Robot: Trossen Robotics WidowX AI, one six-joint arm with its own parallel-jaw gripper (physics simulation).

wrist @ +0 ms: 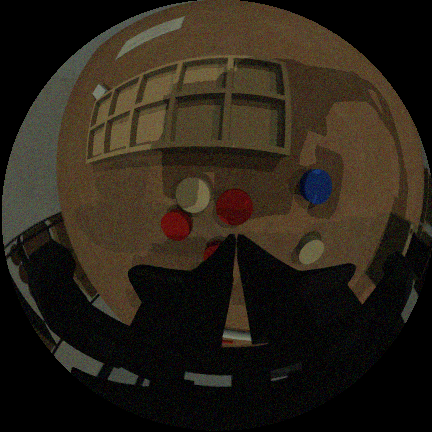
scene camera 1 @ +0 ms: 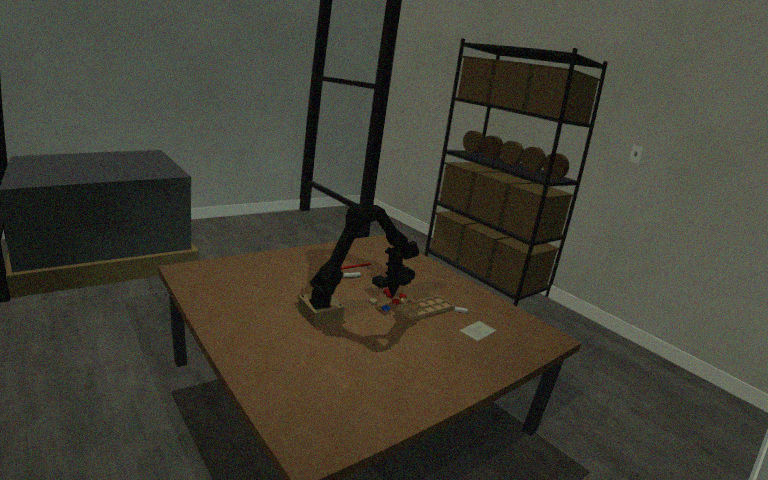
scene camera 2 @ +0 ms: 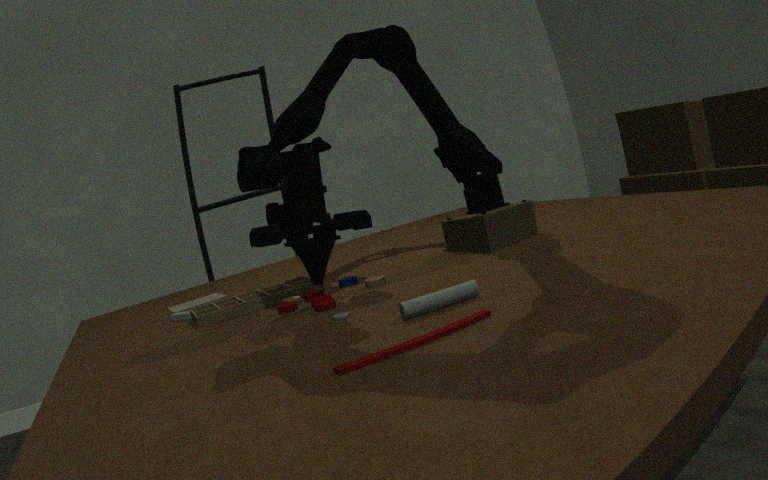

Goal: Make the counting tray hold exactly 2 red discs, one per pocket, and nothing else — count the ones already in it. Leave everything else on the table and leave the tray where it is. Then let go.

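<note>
The wooden counting tray (scene camera 2: 226,314) (wrist: 200,147) has two rows of pockets; no disc shows in them in the wrist view. A red disc (wrist: 234,206) (scene camera 2: 313,295) lies outside the tray, near its long side. A second red disc (wrist: 176,225) (scene camera 2: 287,306) lies beside a cream disc (wrist: 192,195). Another red disc (wrist: 212,251) is partly hidden behind a finger; whether more lie there is hidden. My gripper (scene camera 1: 393,294) (scene camera 2: 318,283) (wrist: 234,238) is shut, its tips together above the table beside the red discs, with no disc visible between them.
A blue disc (scene camera 1: 385,307) (scene camera 2: 348,280) (wrist: 316,186) and another cream disc (scene camera 2: 375,281) (wrist: 311,251) lie toward the arm's base. A white cylinder (scene camera 2: 438,300), a red rod (scene camera 2: 413,342) and a small pale piece (scene camera 2: 340,316) lie nearby. A paper sheet (scene camera 1: 478,330) lies beyond the tray.
</note>
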